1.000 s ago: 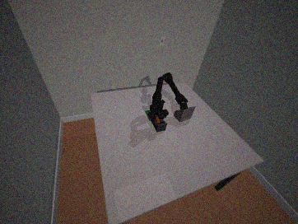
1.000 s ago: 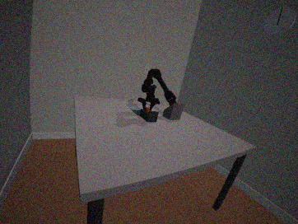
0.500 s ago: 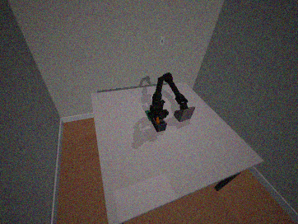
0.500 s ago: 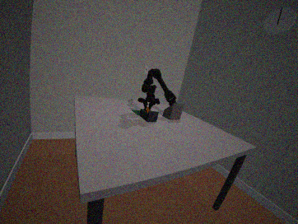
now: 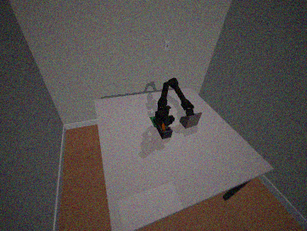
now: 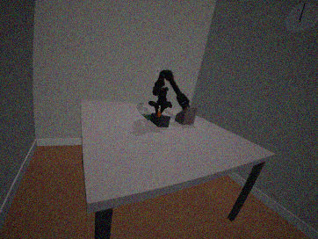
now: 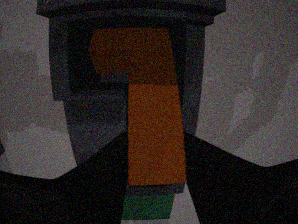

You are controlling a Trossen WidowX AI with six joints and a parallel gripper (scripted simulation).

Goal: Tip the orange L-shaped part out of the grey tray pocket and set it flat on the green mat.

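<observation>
The green mat lies 15 cm to the right of my gripper tip and 9 cm below it. The rest, counted from my gripper tip: orange L-shaped part: 2 cm behind, 3 cm to the left, 3 cm below.
</observation>
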